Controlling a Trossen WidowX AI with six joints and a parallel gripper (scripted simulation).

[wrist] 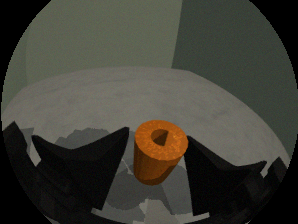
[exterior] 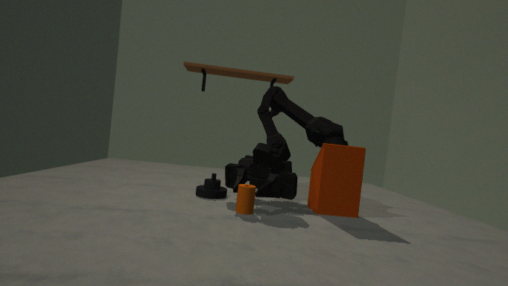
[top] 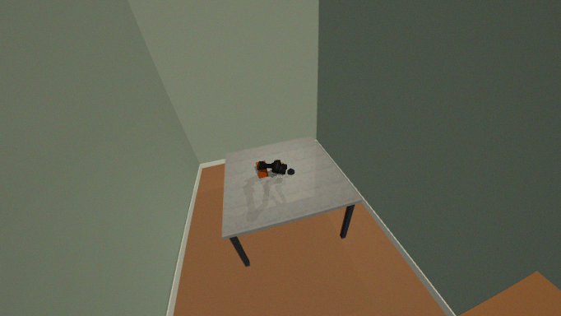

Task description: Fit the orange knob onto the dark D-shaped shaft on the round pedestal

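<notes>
The orange knob lies 1 cm behind my gripper tip, 1 cm to the right of it and 2 cm below it. Round my gripper tip: pedestal (7 cm ahead, 16 cm to the right, 2 cm below).
</notes>
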